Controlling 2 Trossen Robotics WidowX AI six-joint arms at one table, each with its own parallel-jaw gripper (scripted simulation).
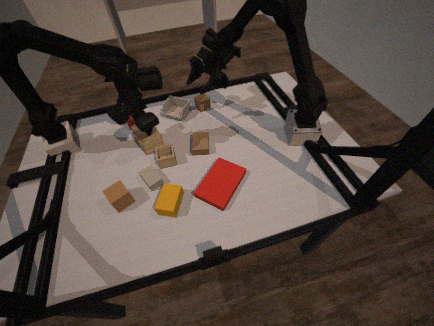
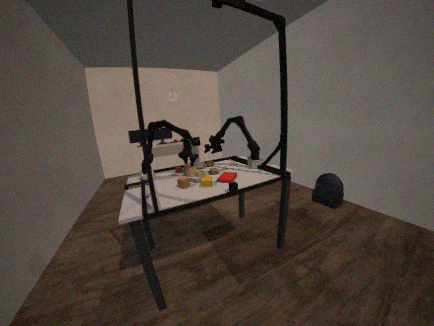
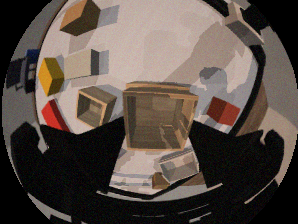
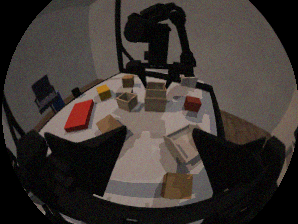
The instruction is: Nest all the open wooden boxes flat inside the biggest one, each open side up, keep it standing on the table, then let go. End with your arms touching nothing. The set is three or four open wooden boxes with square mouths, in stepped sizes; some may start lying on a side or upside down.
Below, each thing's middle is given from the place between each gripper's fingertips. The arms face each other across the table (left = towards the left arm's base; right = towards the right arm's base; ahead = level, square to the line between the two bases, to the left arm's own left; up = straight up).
I see my left gripper (image 1: 144,130) 25 cm past the yellow block (image 1: 168,203), 11 cm to the left of it and 9 cm above it. Also, from my left hand: red slab (image 1: 220,183): 19 cm behind, 26 cm to the right, 10 cm below.
Right now my right hand is 350 mm past the red slab, 60 mm to the left of it and 140 mm above it. Also, from my right hand: yellow block (410 mm behind, 90 mm to the left, 130 mm below).
